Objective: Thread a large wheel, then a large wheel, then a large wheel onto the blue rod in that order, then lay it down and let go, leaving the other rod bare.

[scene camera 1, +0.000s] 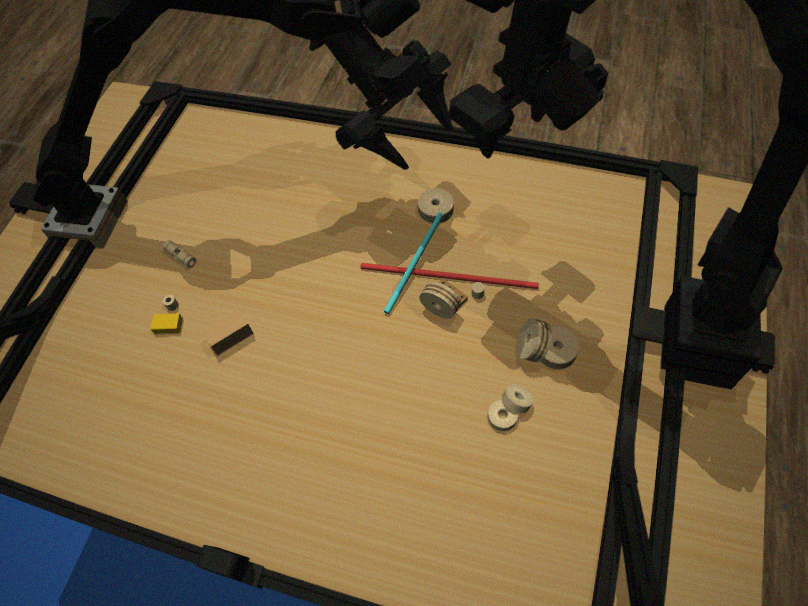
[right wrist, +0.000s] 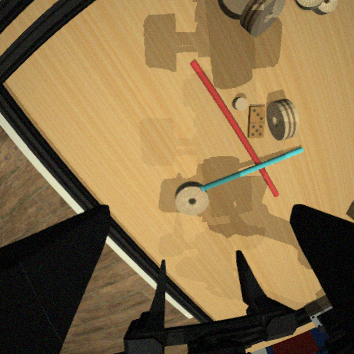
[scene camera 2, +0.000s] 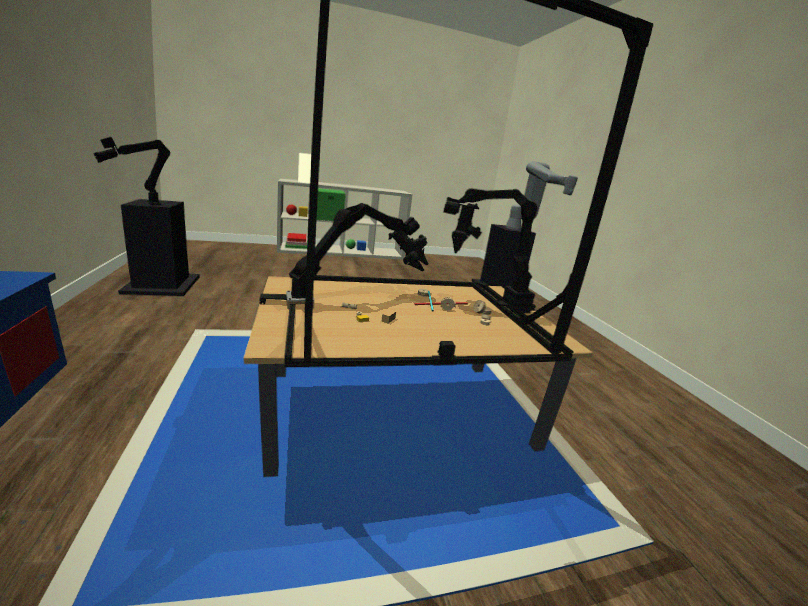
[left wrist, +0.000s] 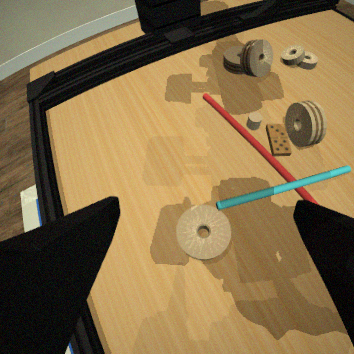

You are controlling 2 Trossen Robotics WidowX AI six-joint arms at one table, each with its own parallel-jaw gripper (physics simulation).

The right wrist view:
my left gripper: 201,254
my right gripper: 201,213
